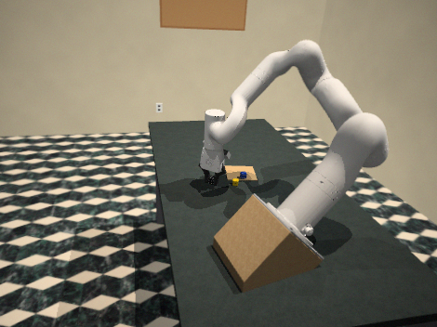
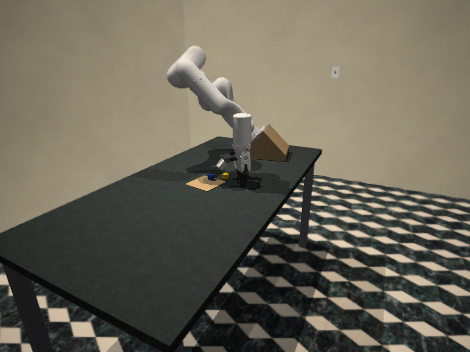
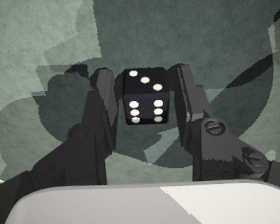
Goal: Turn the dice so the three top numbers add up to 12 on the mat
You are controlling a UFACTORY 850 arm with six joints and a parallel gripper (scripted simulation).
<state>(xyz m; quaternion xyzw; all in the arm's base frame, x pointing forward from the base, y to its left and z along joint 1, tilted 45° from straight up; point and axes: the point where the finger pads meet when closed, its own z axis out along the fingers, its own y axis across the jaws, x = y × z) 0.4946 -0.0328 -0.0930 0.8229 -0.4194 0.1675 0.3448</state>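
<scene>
My hand is 1 cm above the black die. Also, from my hand: tan mat 4 cm ahead, 17 cm to the right, 2 cm below; then blue die 1 cm behind, 16 cm to the right, 1 cm below; then yellow die 5 cm behind, 10 cm to the right, 1 cm below.
</scene>
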